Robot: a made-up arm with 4 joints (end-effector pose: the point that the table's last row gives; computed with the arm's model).
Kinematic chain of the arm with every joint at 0, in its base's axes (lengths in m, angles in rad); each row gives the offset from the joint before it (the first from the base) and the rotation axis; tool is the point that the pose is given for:
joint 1: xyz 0 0 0.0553 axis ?
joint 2: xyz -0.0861 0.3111 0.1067 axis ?
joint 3: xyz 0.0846 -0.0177 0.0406 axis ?
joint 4: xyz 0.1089 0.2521 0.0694 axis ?
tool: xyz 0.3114 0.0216 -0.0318
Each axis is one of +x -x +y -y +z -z.
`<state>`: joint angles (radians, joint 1 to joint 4).
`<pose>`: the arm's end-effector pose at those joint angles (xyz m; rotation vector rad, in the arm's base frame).
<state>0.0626 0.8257 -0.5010 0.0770</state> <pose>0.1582 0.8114 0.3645 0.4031 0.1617 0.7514</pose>
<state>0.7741 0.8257 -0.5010 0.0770</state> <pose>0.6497 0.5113 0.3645 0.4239 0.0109 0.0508</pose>
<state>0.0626 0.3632 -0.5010 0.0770</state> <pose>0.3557 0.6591 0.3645 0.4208 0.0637 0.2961</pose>
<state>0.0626 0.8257 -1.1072 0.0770</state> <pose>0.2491 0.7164 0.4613 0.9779 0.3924 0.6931</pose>
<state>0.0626 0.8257 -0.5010 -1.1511</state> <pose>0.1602 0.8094 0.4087 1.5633 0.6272 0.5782</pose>
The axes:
joint 1: -z
joint 2: +z
joint 3: -x
joint 4: -x

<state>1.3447 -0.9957 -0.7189 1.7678</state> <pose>0.0112 -0.2852 0.3863 -0.5089 1.2016 -2.0771</pose>
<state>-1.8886 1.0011 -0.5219 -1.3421</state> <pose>-0.8050 -0.2376 0.4183 0.3025 2.3894 1.7746</pose>
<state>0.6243 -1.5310 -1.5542 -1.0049</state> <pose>-0.2362 -0.0723 0.4943 1.3131 -2.4433 -0.7324</pose>
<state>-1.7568 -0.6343 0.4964 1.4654</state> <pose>-0.2507 0.3993 0.1357 -1.7233 -1.0834 0.7252</pose>
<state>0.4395 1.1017 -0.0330 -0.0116</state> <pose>0.2959 0.8297 0.2495 0.0430 0.0148 0.6621</pose>
